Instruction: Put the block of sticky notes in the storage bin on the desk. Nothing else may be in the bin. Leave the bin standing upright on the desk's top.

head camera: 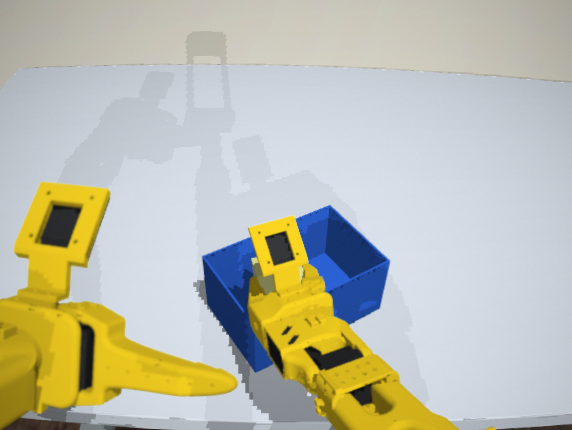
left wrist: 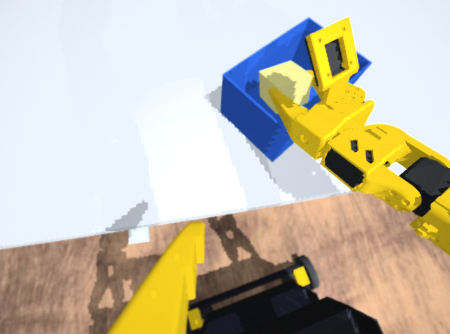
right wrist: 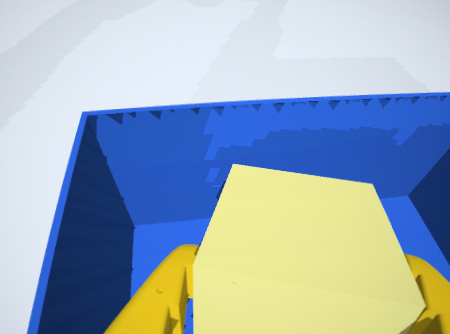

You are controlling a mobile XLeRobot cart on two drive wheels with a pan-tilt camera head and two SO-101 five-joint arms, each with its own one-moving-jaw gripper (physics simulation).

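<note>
The blue storage bin stands upright near the desk's front edge. The pale yellow block of sticky notes is over the bin's opening and appears partly below rim level; whether it touches the floor of the bin is hidden. My right gripper is shut on the block, one jaw on each side. It reaches over the bin's near wall. My left gripper is open, left of the bin near the desk's front edge, with one notched jaw showing in its wrist view.
The white desk top spreads around the bin. Its front edge runs close to the left jaw, with wooden floor beyond. Black cart parts show low in the left wrist view. A wall rises behind the desk.
</note>
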